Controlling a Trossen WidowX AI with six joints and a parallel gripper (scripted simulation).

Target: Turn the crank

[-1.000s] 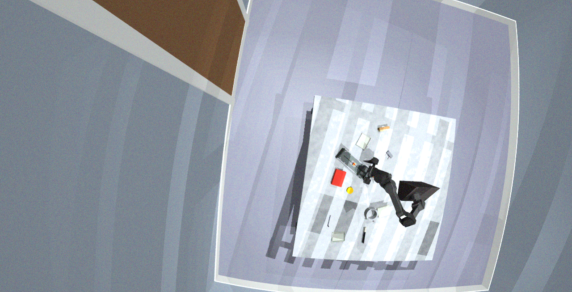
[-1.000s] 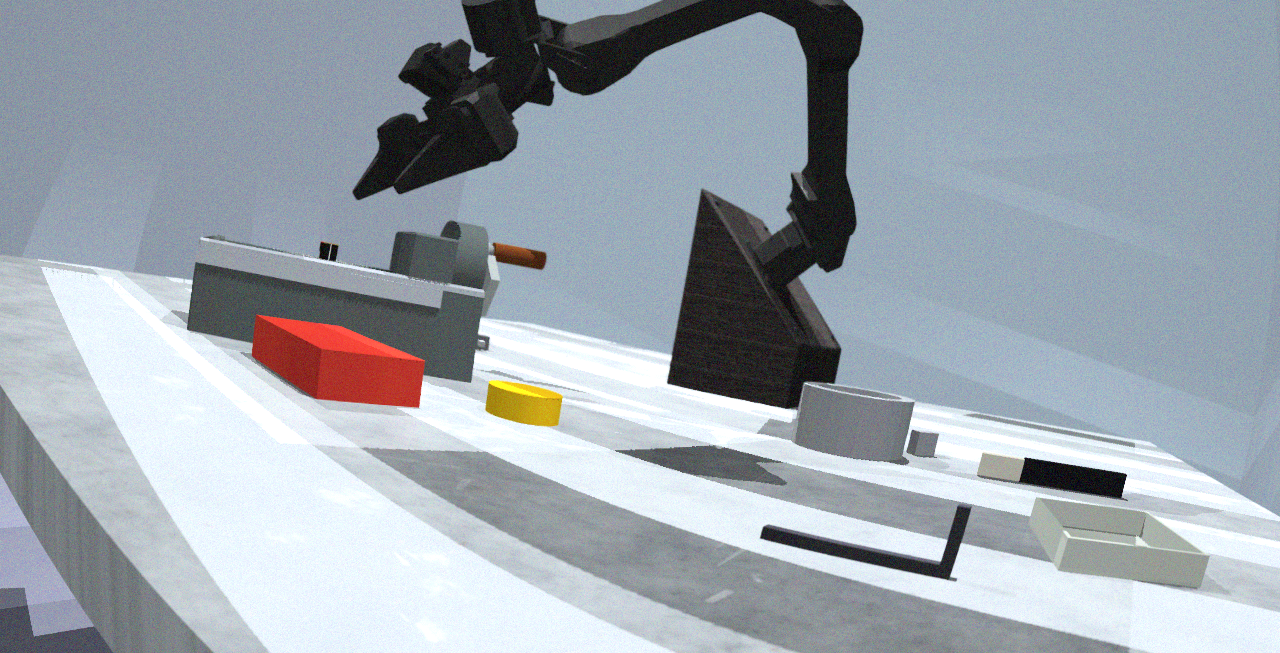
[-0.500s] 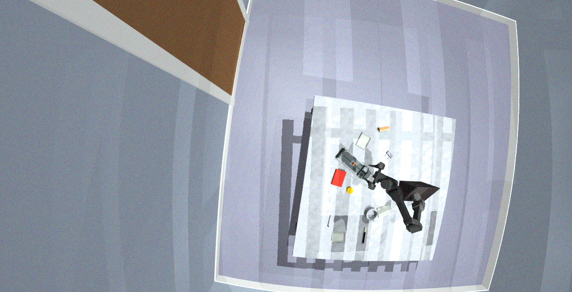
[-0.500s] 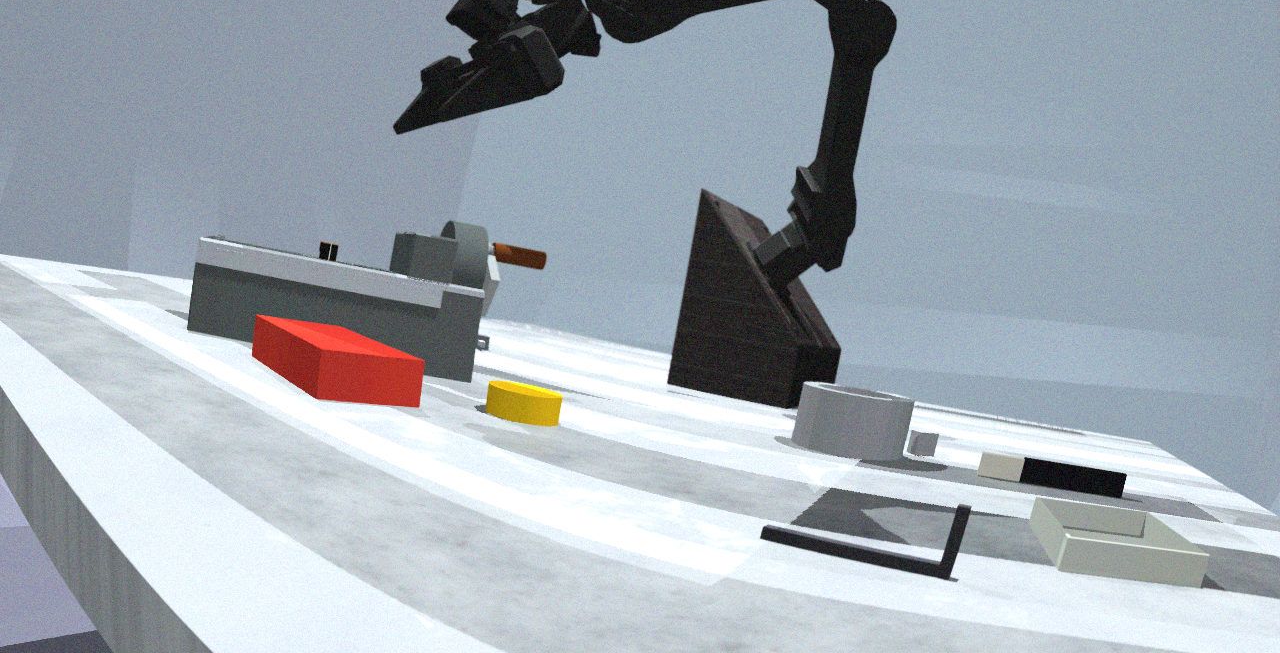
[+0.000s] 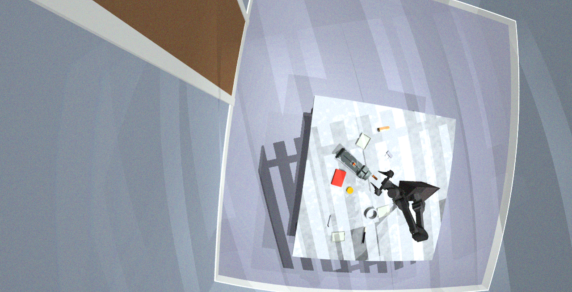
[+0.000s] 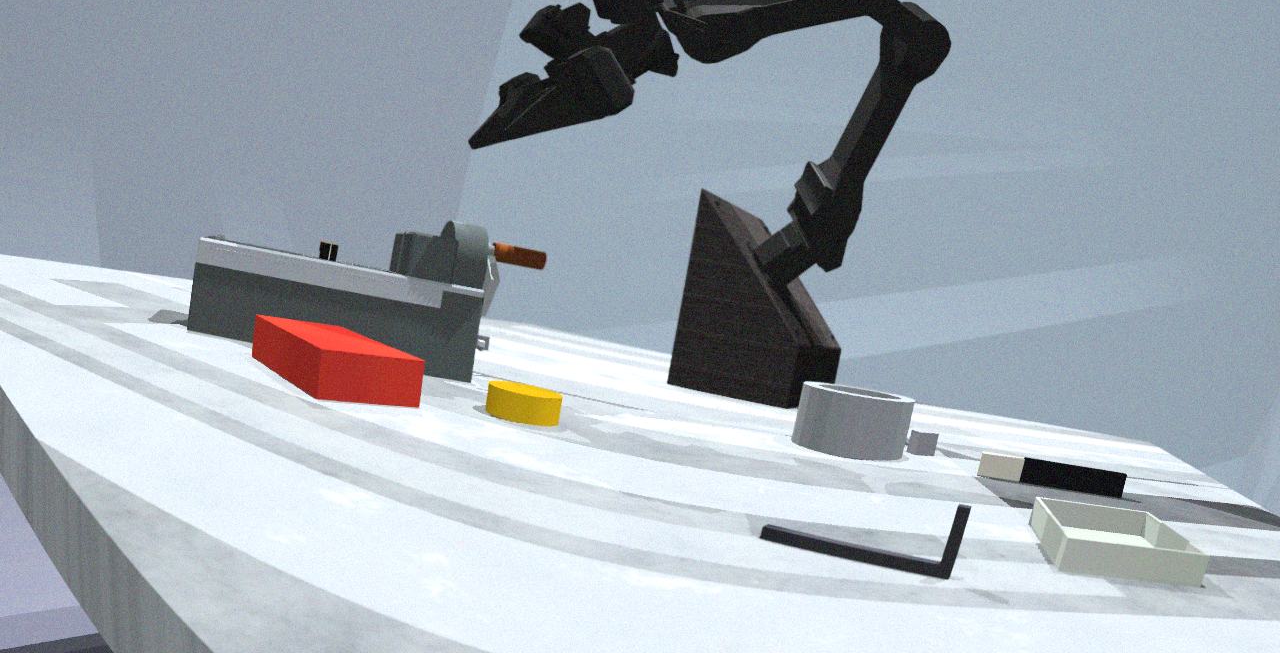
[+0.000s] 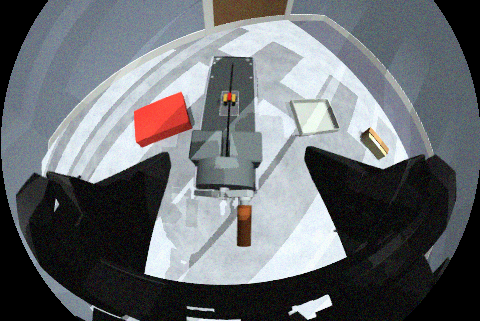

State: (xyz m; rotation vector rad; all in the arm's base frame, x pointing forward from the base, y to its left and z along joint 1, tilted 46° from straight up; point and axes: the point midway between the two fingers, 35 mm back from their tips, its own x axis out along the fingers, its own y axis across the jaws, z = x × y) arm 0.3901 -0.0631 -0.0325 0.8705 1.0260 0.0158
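The brown handle is 90 mm below my gripper tip, 50 mm behind it and 20 mm to the left of it. The rest, counted from my gripper tip: yellow disc (190 mm below, 160 mm to the left, 70 mm ahead); then red pointer (120 mm below, 120 mm ahead, 50 mm to the right); then black L-shaped bar (460 mm to the left, 190 mm below, 160 mm ahead).
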